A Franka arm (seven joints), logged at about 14 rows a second.
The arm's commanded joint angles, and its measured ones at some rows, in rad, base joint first. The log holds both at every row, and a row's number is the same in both.
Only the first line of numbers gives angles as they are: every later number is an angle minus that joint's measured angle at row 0.
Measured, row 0:
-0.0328, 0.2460, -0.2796, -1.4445, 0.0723, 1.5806, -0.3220
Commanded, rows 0 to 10:
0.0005, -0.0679, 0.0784, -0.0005, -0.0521, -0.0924, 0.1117
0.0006, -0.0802, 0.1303, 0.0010, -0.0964, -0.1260, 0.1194
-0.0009, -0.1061, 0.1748, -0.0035, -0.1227, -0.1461, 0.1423
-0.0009, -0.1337, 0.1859, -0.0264, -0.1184, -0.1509, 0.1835
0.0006, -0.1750, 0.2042, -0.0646, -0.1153, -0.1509, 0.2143
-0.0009, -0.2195, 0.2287, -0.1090, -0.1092, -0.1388, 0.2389
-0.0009, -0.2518, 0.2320, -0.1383, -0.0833, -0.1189, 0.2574
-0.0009, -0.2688, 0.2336, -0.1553, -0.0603, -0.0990, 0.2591
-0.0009, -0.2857, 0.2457, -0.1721, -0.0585, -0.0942, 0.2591
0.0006, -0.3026, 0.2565, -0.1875, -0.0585, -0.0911, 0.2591
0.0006, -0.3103, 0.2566, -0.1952, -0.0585, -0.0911, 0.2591
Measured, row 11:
0.0015, -0.2577, 0.2481, -0.1289, -0.0741, -0.1212, 0.2421
